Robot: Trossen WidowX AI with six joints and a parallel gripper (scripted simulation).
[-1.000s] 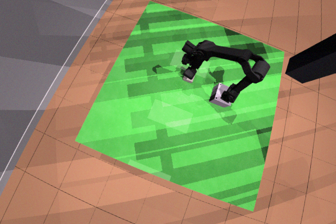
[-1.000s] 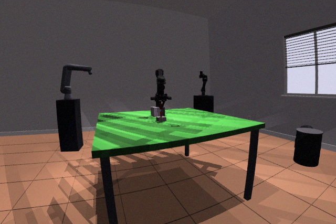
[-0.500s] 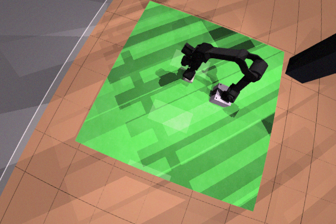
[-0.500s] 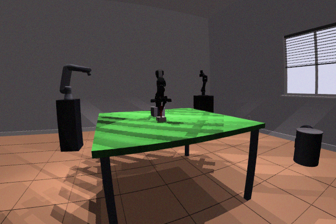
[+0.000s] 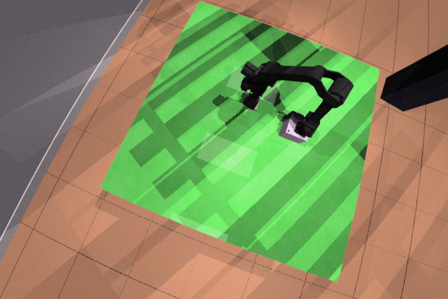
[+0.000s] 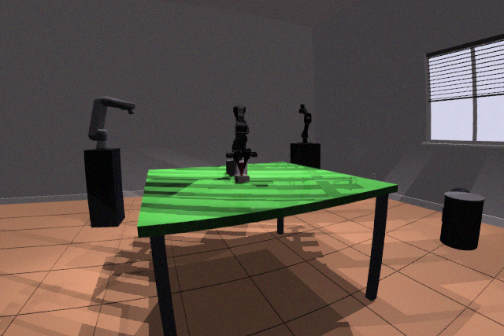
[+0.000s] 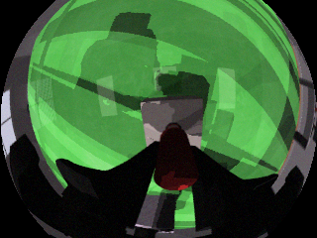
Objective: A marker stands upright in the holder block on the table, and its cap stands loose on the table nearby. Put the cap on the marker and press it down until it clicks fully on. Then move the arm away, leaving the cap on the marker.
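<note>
My gripper tip is 10 mm below the red cap. From my gripper tip the other things lie so: pale holder block 60 mm below.
</note>
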